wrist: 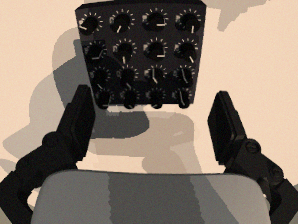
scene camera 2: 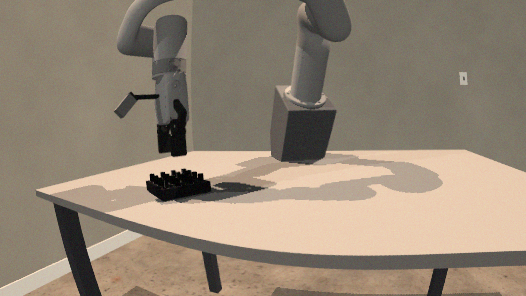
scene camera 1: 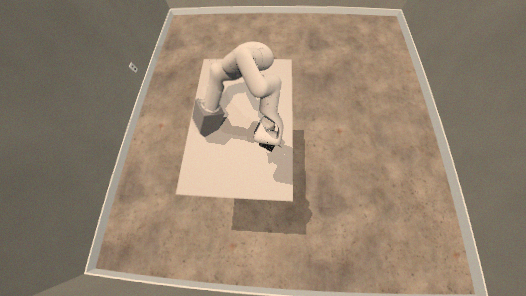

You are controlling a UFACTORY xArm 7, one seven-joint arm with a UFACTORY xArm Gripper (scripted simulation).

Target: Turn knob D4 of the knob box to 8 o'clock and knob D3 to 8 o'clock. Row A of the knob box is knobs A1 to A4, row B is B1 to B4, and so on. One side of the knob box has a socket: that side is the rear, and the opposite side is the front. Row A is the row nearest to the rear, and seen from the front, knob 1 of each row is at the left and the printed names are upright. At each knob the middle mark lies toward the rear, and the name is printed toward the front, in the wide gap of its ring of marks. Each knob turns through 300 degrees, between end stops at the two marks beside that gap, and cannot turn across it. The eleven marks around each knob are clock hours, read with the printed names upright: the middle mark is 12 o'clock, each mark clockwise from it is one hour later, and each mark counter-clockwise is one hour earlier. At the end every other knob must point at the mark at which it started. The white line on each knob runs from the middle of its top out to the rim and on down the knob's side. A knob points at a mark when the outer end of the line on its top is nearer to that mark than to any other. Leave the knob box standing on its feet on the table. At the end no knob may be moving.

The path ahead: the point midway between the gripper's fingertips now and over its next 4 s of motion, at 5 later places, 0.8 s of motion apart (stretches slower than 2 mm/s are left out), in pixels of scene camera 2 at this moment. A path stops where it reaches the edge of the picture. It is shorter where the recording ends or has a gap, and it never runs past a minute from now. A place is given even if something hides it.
The gripper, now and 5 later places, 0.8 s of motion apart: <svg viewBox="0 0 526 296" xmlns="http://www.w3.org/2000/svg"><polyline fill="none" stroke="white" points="171,154 183,152 193,151 192,150 190,149 188,148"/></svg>
